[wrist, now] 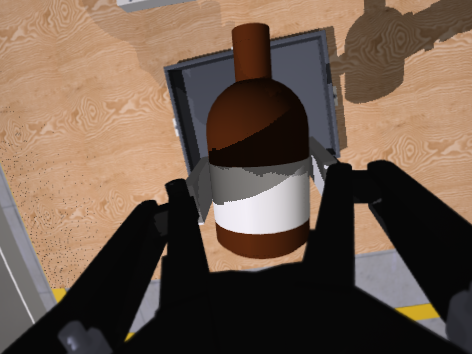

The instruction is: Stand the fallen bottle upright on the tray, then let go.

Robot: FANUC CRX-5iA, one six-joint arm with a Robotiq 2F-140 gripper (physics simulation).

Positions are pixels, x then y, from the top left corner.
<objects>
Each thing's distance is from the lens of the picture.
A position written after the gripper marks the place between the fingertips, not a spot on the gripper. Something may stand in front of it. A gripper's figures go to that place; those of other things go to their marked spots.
gripper (258, 162): 21 cm
grey tray (301, 62): 44 cm
brown bottle (257, 130): 15 cm
The marked spots on the brown bottle and the grey tray are 30 cm apart.
</objects>
